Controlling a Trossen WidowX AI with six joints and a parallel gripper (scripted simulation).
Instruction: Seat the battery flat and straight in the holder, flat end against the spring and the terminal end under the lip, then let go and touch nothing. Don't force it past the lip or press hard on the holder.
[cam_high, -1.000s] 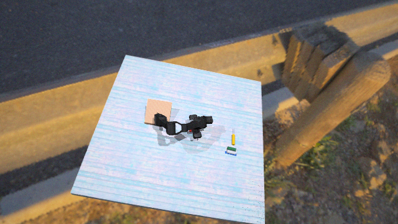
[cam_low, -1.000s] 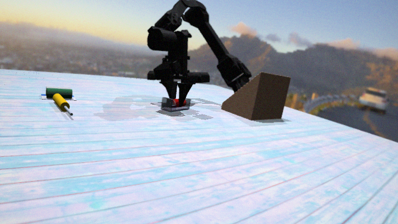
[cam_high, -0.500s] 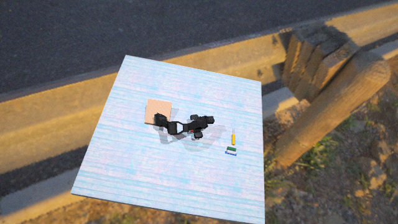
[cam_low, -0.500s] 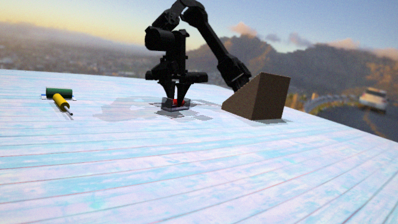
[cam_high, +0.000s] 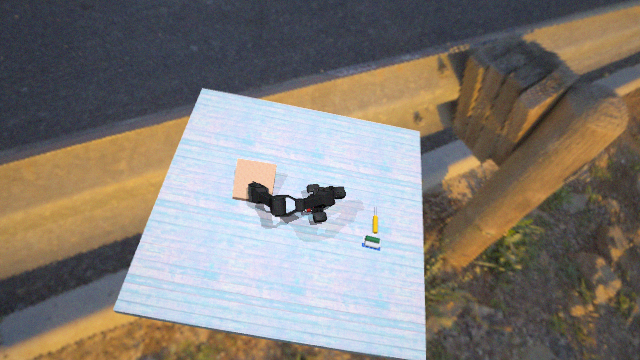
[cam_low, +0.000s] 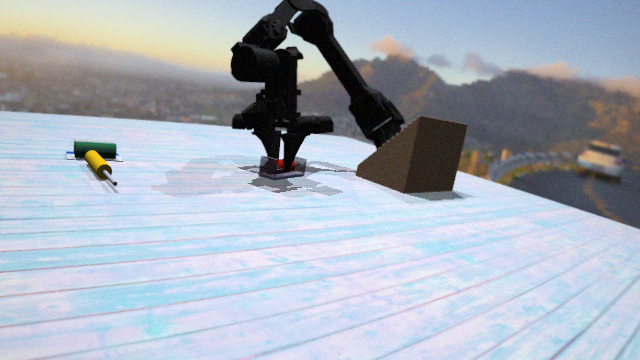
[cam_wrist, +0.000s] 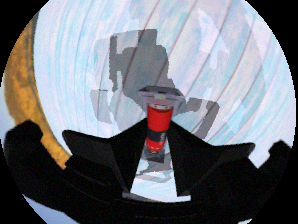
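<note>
Now: gripper tip 1 cm below the battery. Round my gripper tip: yellow screwdriver 31 cm ahead, 6 cm to the left.
</note>
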